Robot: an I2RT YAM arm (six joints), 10 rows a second.
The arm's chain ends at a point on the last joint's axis. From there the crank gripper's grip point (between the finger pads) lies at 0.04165 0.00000 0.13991 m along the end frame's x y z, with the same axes.
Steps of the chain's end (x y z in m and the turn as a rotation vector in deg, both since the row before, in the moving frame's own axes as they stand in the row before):
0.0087 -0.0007 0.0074 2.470 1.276 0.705
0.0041 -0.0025 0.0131 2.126 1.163 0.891
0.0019 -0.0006 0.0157 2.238 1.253 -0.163
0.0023 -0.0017 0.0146 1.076 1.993 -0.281
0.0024 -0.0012 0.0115 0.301 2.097 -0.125
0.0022 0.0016 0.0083 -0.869 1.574 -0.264
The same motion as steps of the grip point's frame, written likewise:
0.0118 -0.0062 0.0063 2.470 1.276 0.705
0.0070 -0.0070 0.0121 2.126 1.163 0.891
0.0049 -0.0062 0.0146 2.238 1.253 -0.163
0.0071 -0.0045 0.0130 1.076 1.993 -0.281
0.0075 -0.0020 0.0099 0.301 2.097 -0.125
0.0060 0.0035 0.0071 -0.869 1.574 -0.264

